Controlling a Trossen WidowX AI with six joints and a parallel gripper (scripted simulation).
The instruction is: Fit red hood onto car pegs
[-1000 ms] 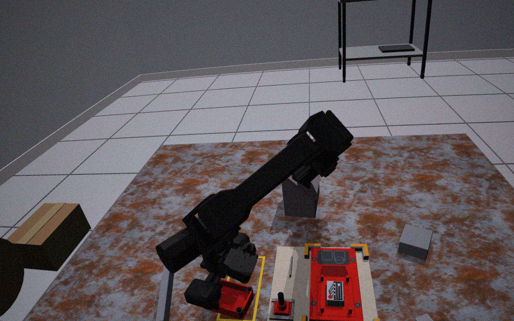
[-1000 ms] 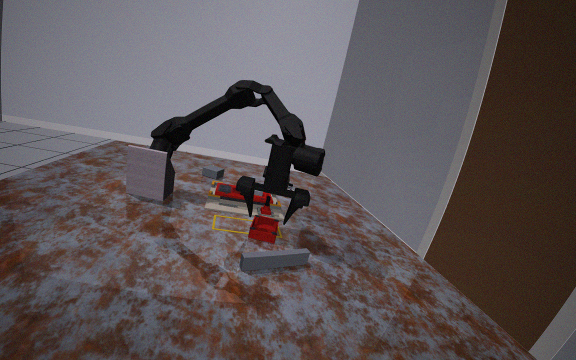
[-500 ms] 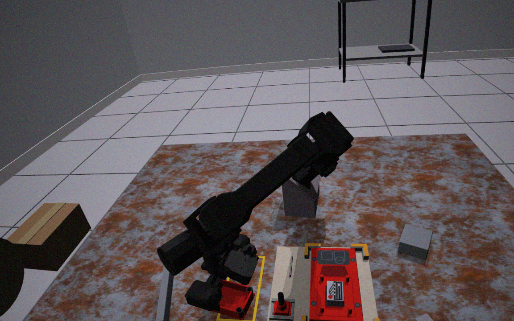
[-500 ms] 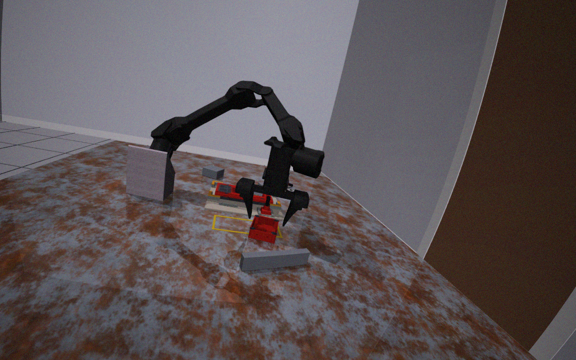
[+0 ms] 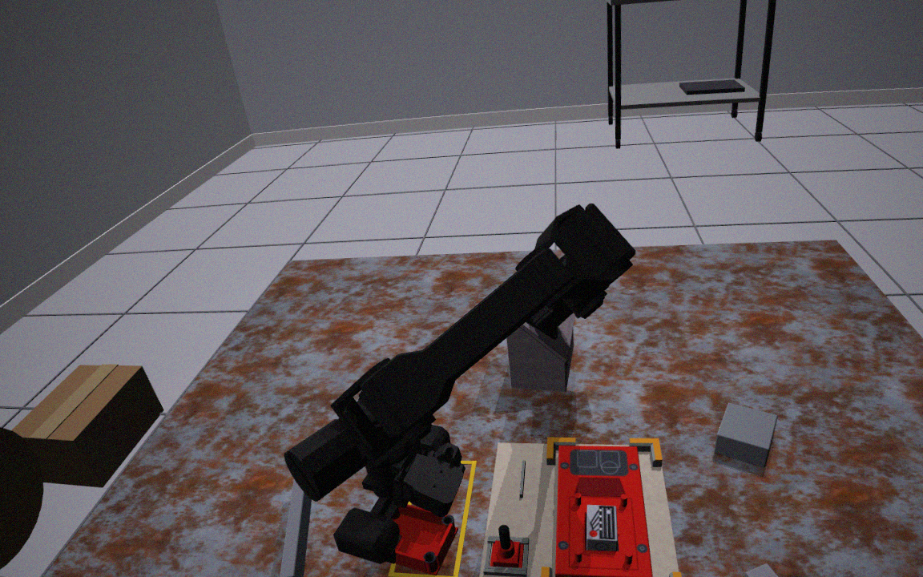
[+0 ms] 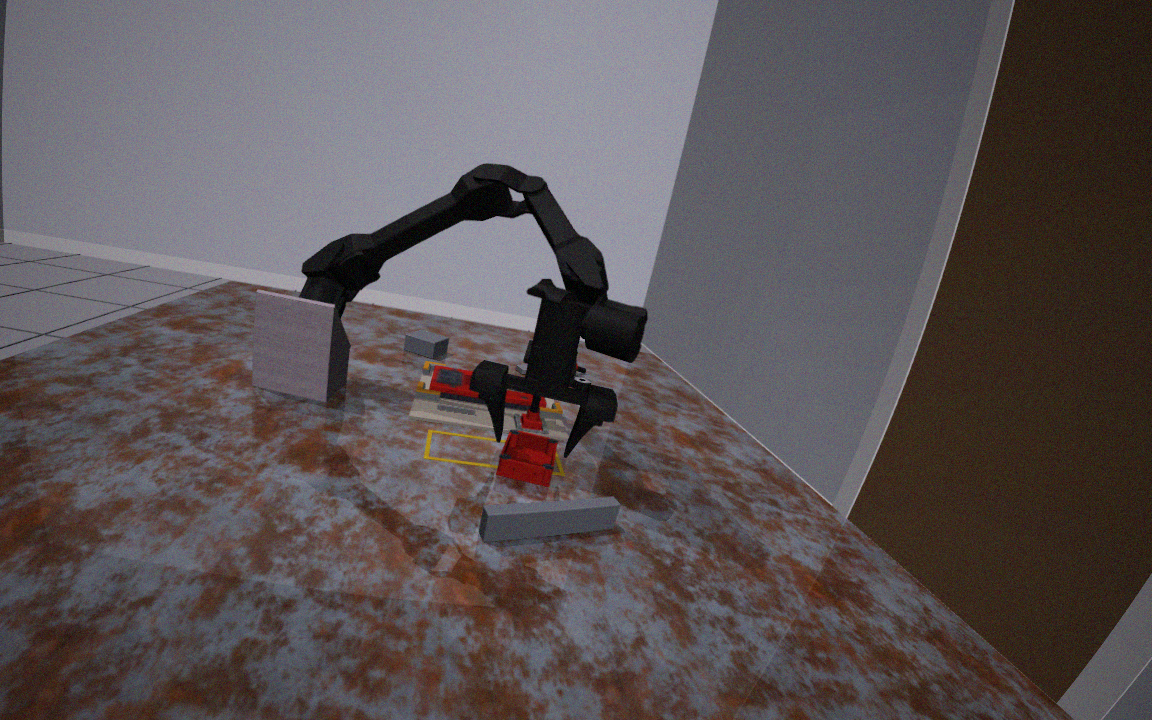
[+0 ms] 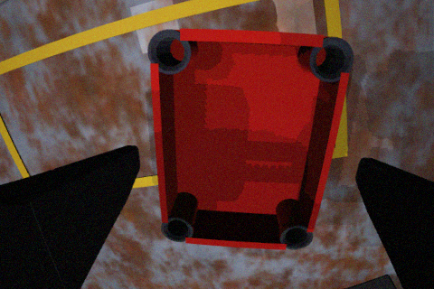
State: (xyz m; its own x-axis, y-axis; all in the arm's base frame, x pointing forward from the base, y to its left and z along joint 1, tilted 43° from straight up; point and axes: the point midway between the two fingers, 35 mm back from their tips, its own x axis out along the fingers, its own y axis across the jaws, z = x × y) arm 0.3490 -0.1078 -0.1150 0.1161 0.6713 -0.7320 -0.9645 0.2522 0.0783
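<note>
The red hood is 2 cm below my gripper tip. From my gripper tip the other things lie so: engine block (24 cm to the left, 1 cm behind); then jig (22 cm to the left, 4 cm behind, 1 cm below).
</note>
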